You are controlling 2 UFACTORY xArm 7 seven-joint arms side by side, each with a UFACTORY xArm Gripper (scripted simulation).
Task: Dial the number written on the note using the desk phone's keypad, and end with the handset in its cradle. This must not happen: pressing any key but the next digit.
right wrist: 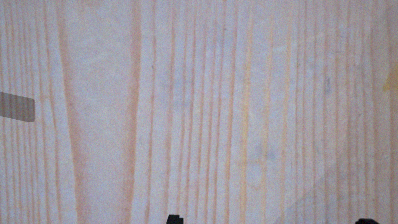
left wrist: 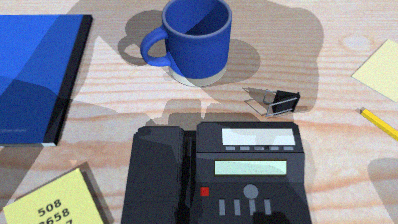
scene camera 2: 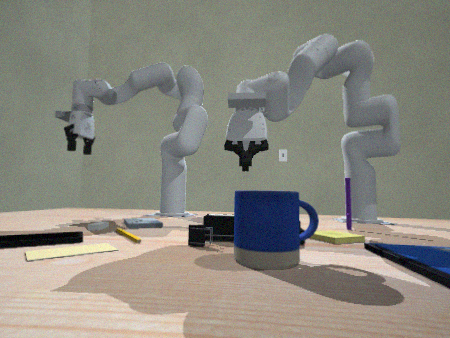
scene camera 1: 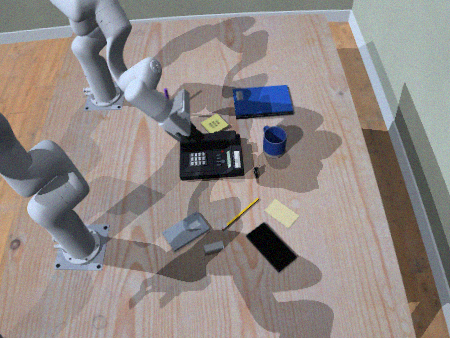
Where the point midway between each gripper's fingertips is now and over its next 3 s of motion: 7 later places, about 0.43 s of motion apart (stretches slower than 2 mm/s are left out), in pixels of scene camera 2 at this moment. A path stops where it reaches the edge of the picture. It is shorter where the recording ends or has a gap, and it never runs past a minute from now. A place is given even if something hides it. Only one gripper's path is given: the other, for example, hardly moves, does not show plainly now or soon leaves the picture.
My left gripper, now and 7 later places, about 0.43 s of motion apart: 245,167; 245,177; 245,181; 245,196; 244,208; 244,211; 244,212; 244,213
